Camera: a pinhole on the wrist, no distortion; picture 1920 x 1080 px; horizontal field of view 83.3 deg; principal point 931.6 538.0 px. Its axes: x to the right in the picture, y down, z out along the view. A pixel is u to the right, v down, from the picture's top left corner.
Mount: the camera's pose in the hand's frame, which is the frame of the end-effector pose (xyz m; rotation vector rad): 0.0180 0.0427 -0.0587 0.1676 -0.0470 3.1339
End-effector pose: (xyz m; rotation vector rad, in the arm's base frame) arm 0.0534 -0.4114 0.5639 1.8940 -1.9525 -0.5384
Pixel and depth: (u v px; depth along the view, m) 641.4 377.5 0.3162
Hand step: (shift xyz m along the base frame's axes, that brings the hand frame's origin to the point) -0.1995 -0.1298 -0.1727
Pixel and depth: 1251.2 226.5 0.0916
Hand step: -0.0755 0.0014 0.0029
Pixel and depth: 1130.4 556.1 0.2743
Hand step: -0.1374 0.0077 -0.1732
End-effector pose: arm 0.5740 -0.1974 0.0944 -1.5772 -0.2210 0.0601
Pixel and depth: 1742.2 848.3 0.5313
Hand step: -0.4185 0.4422 0.0814
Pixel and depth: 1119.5 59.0 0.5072
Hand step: -0.0701 0.4507 -0.2626
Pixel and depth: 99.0 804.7 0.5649
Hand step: 0.4084 0.5362 0.1553
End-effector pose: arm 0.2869 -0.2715 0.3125 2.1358 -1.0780 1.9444
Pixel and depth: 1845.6 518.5 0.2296
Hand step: 0.1473 -0.0545 -0.1896
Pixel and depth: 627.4 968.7 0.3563
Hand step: 0.2905 -0.1213 0.1257
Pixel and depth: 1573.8 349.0 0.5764
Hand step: 0.4164 -0.2453 -0.3966
